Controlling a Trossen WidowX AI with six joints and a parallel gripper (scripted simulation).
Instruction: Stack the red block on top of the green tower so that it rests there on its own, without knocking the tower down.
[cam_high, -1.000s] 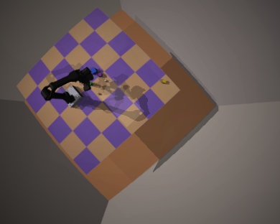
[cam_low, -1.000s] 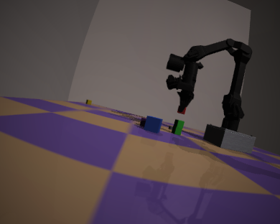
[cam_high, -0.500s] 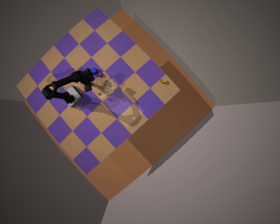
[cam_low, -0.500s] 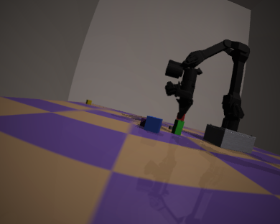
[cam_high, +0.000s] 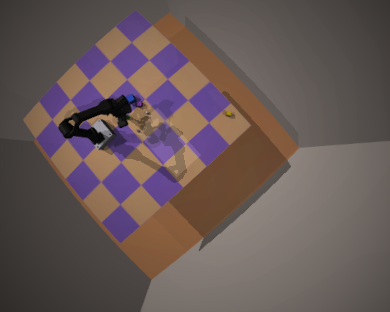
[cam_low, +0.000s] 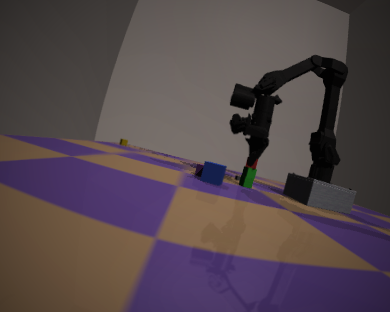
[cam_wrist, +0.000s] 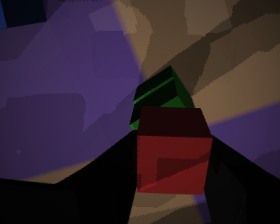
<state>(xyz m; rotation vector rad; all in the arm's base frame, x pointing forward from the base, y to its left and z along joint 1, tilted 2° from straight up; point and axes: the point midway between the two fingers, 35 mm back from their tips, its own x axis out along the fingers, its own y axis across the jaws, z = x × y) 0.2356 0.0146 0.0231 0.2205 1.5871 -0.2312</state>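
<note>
Right now my gripper tip is 1 cm below the red block. Also, from my gripper tip: yellow block: 59 cm ahead, 41 cm to the right, 5 cm below; then blue block: 10 cm ahead, 9 cm to the left, 4 cm below; then small purple block: 13 cm ahead, 5 cm below, 2 cm to the left.
</note>
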